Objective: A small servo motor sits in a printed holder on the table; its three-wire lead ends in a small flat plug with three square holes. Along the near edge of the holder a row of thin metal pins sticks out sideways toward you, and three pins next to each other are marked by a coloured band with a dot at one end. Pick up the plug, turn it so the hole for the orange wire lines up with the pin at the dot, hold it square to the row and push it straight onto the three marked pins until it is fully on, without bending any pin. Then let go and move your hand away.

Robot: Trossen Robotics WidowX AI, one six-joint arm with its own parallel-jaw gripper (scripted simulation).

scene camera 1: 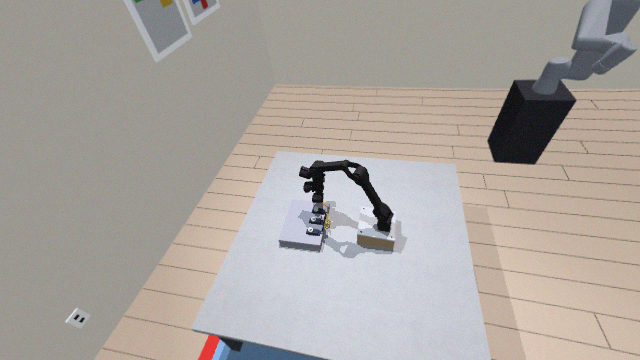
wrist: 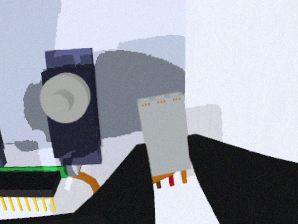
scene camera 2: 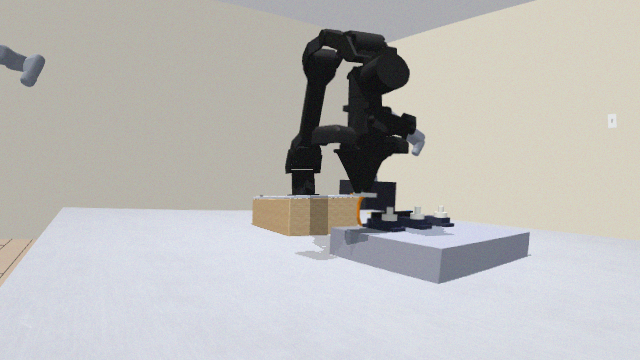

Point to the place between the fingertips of my gripper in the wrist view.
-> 167, 149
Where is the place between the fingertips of my gripper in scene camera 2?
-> At 362, 193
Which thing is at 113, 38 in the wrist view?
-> A grey printed holder.
